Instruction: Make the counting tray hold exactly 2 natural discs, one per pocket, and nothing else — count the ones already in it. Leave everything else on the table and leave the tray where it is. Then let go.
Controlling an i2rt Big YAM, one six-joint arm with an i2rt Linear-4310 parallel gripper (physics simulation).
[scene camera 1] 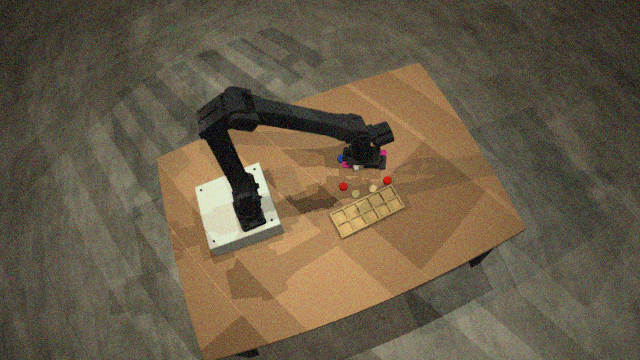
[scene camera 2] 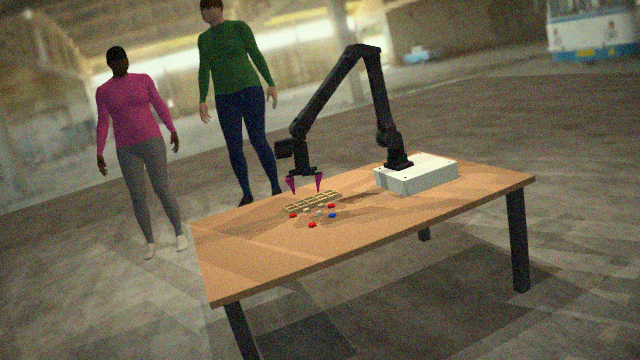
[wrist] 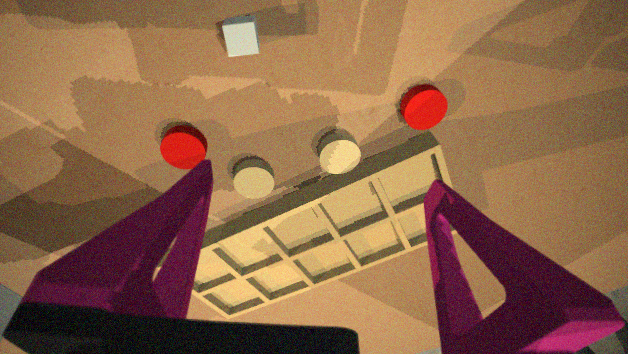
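Note:
Two natural discs (scene camera 1: 355,193) (scene camera 1: 373,188) (wrist: 253,181) (wrist: 340,156) lie on the table close beside the long side of the counting tray (scene camera 1: 373,221) (scene camera 2: 300,208) (wrist: 350,176). The tray is pale wood with two rows of pockets. No disc shows in the pockets in view in the wrist view; a finger covers its left end and the other finger part of its right end. My gripper (scene camera 1: 364,158) (scene camera 2: 306,192) (wrist: 324,180) is open and empty, its magenta fingers above the table. In the wrist view both natural discs show between the fingertips, below them.
Red discs (scene camera 1: 343,186) (scene camera 1: 387,180) (wrist: 183,146) (wrist: 425,109) flank the natural pair. Another red disc (scene camera 2: 312,225) lies farther from the tray. A white cube (scene camera 1: 356,167) (scene camera 2: 319,213) (wrist: 241,38) and a blue disc (scene camera 1: 340,158) (scene camera 2: 332,215) lie beyond the natural discs, away from the tray.

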